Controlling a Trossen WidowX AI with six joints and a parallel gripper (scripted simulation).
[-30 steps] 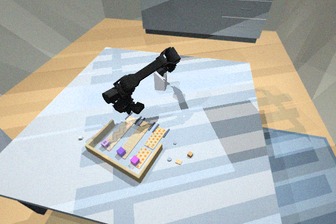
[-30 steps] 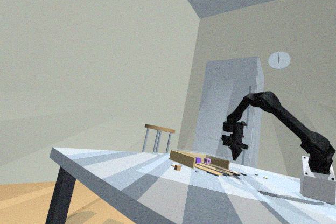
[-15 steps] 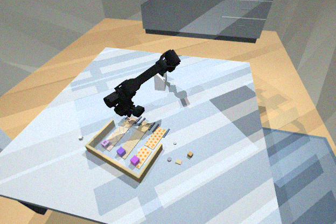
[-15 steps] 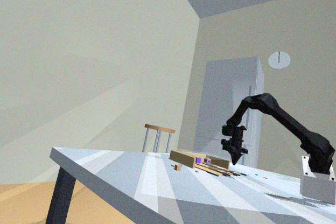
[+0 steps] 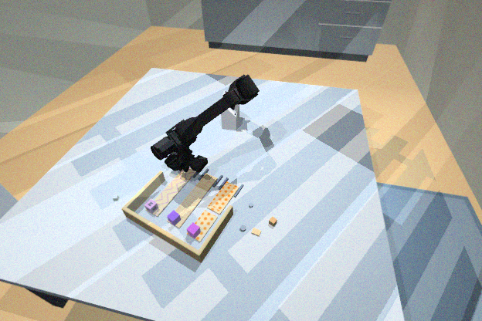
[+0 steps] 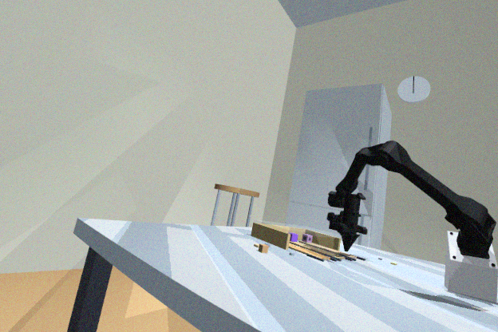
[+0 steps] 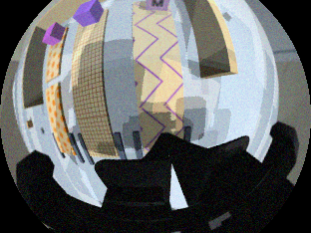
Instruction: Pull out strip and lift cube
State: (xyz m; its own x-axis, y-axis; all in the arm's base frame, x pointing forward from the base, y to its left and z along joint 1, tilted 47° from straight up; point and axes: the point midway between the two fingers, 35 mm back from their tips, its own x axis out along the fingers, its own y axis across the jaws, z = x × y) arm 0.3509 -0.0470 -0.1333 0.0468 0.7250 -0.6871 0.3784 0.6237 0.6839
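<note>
My gripper tip is now 8 cm short of the zigzag-patterned strip, 3 cm to the left of it and 1 cm above it. From my gripper tip the other things lie so: tan block (35 cm to the left, 18 cm ahead, 1 cm below); purple labelled cube (17 cm ahead, 8 cm to the right).
</note>
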